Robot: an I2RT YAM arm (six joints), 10 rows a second.
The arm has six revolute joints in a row. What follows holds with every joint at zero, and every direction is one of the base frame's.
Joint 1 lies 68 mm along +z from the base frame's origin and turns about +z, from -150 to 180 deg.
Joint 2 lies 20 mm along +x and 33.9 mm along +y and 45.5 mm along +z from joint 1 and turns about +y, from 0 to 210 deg.
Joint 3 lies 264 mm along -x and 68.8 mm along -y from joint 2 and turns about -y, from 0 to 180 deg.
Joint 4 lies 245 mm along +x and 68.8 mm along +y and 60 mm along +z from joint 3 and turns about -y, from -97 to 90 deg.
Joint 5 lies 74 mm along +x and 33.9 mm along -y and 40.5 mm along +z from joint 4 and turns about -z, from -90 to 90 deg.
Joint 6 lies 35.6 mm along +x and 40.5 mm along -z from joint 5 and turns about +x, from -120 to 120 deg.
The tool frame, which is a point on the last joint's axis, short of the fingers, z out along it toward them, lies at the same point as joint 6; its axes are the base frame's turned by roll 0, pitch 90 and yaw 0 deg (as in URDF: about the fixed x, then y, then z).
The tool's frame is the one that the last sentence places.
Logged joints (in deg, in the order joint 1, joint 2, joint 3, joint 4, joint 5, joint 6), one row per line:
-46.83, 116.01, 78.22, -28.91, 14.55, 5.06
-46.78, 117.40, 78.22, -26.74, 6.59, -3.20
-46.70, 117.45, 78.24, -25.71, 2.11, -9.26
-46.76, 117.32, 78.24, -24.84, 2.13, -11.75
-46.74, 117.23, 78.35, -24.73, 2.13, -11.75
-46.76, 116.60, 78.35, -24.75, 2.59, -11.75
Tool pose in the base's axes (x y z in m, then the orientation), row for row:
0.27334, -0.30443, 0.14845, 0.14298, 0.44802, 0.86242, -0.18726
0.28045, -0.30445, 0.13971, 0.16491, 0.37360, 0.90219, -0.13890
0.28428, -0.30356, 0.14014, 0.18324, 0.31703, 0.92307, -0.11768
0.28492, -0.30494, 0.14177, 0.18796, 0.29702, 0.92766, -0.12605
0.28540, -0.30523, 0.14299, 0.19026, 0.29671, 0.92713, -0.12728
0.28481, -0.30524, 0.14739, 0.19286, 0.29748, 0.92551, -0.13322
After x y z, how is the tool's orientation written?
As a quaternion, w x y z.
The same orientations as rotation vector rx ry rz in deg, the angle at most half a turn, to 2 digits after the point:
74.04, 142.52, -30.95
60.99, 147.28, -22.68
51.24, 149.19, -19.02
47.88, 149.54, -20.32
47.77, 149.27, -20.49
47.83, 148.80, -21.42

